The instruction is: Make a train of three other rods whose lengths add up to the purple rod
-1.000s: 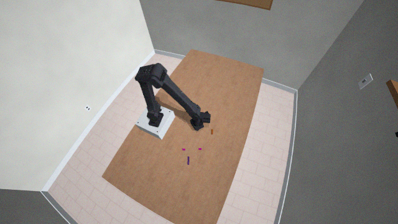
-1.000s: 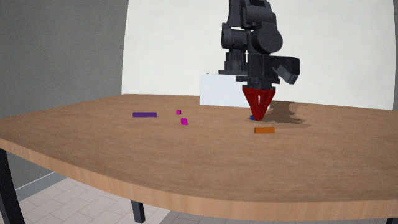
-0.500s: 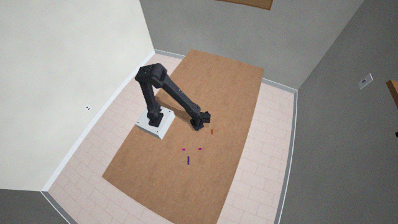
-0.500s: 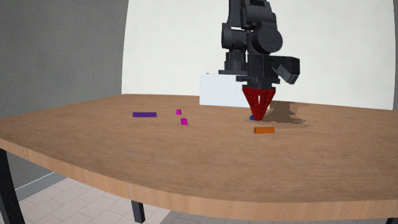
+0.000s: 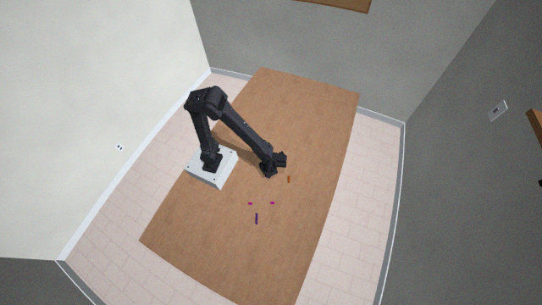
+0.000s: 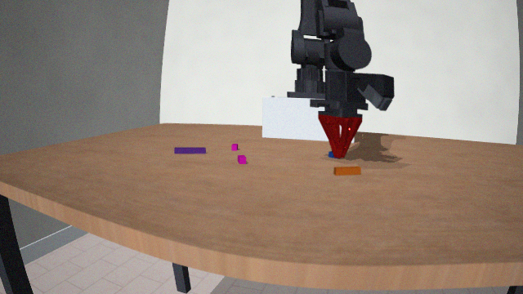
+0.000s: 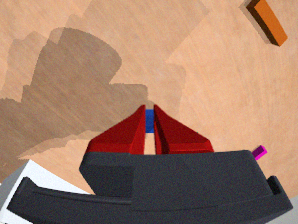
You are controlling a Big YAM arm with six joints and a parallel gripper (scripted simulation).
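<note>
My hand is 120 mm short of the orange rod. The rest, counted from my hand: purple rod (270 mm to the right).
</note>
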